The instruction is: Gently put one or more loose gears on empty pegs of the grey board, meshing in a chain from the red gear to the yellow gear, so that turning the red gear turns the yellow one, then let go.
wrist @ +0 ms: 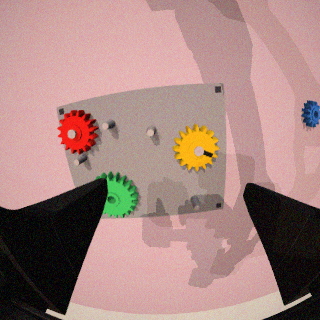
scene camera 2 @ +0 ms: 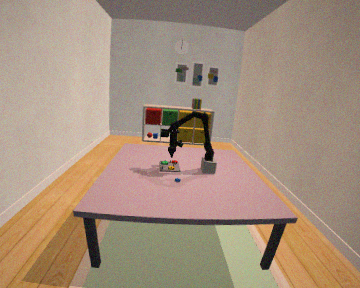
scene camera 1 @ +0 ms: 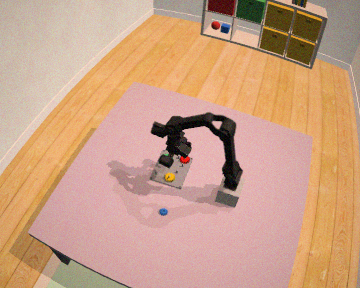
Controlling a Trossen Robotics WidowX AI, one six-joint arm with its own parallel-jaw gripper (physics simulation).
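Places are measured from the arm's base along level axes (x ahead, y left, z up), in millimetres.
Pixels of known places: gripper, fingertip midpoint: (wrist: 179, 188) (scene camera 2: 172, 155) (scene camera 1: 172, 161); arm's base at its link origin: (scene camera 2: 208, 159) (scene camera 1: 231, 184).
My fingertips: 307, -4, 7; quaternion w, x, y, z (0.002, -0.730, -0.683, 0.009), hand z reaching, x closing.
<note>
Ahead of a thing's pixels: the offset from my fingertips to its top centre, as dx, dy, dz. Level surfaces: height alone.
The grey board @(+17, -34, -82) (scene camera 1: 179, 180) (wrist: 137, 155) carries a red gear @(-24, -113, -88) (scene camera 1: 185, 160) (scene camera 2: 174, 162) (wrist: 84, 129) and a yellow gear @(+0, +29, -87) (scene camera 1: 170, 177) (scene camera 2: 171, 168) (wrist: 188, 143), each on a peg. Bare pegs show in the wrist view, two of them between these gears. A green gear @(+63, -75, -88) (scene camera 1: 166, 154) (scene camera 2: 164, 162) (wrist: 123, 193) lies on the board's lower left in the wrist view, its hole showing no peg, partly hidden by a finger. A blue gear @(-54, +226, -96) (scene camera 1: 163, 212) (scene camera 2: 177, 180) (wrist: 311, 114) lies on the table off the board. My gripper (scene camera 2: 172, 154) (wrist: 179, 188) is wide open and empty above the board.
The pink table @(dz -113) (scene camera 1: 265, 225) (scene camera 2: 240, 200) bears the arm's grey base block (scene camera 1: 227, 197) (scene camera 2: 208, 166), beside the board. The arm arches over from that base, and its shadow falls across the board and table. A shelf unit stands on the floor beyond the table.
</note>
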